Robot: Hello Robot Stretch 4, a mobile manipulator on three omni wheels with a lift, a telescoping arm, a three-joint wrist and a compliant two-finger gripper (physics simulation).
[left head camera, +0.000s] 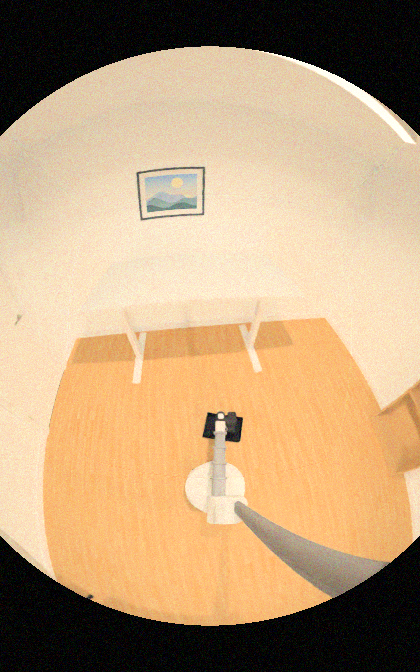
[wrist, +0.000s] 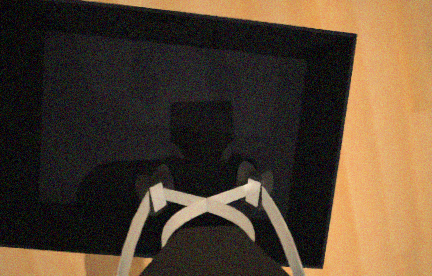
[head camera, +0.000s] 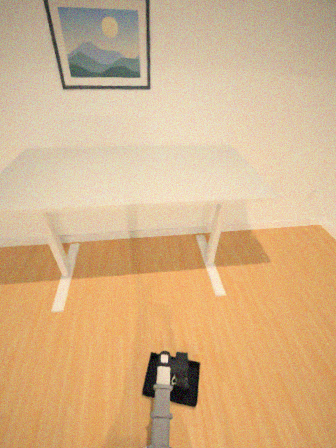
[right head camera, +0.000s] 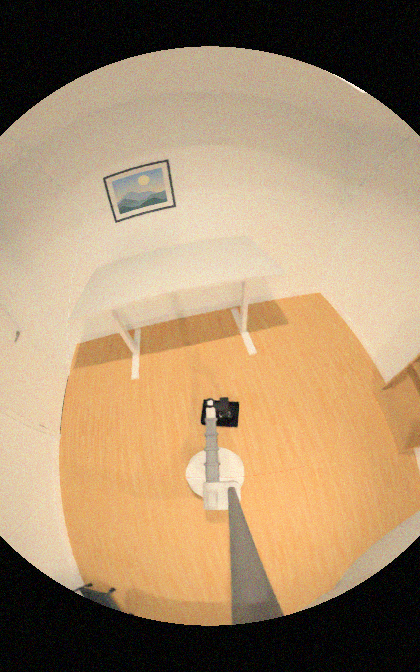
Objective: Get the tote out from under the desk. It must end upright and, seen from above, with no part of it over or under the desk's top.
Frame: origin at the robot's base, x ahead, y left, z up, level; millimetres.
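Seen in the pictures: gripper, between the fingertips: (wrist: pixel 205 178) (head camera: pixel 178 386).
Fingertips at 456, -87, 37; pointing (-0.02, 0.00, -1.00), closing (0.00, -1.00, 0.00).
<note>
Pixels of each thing's top centre, then the offset from my fingertips to it, as dx, dy, dz. "*": a spot on its surface instead. Level surfaces: height alone.
- black tote, centre of its top: (wrist: pixel 158 139) (head camera: pixel 172 375) +42, +36, +36
- desk's pale top, height of its surface: dz +886
- desk's left leg, a spot on its surface: (head camera: pixel 58 245) * +759, +927, +292
- right leg, a spot on its surface: (head camera: pixel 214 237) * +946, -260, +291
The black tote (head camera: pixel 191 397) (left head camera: pixel 235 435) (right head camera: pixel 232 421) (wrist: pixel 125 90) lies upright on the wooden floor, its open side up, in front of the desk. A stretch of floor shows between it and the desk's pale top (head camera: pixel 135 175) (left head camera: pixel 190 282) (right head camera: pixel 185 270). My gripper (head camera: pixel 176 381) (right head camera: pixel 226 414) (wrist: pixel 205 178) points down over the tote. In the wrist view its two fingertips stand well apart with no object between them, and the tote's dark inside shows below. The wrist and gripper hide part of the tote in the head views. The exact height of the fingertips above its bottom is hard to tell.
The desk's left leg (head camera: pixel 58 245) and right leg (head camera: pixel 214 237) stand on long floor feet beyond the tote. My round white base (left head camera: pixel 195 487) (right head camera: pixel 196 475) is on the near side. A wooden furniture piece (left head camera: pixel 400 430) (right head camera: pixel 406 405) stands at the far right by the wall.
</note>
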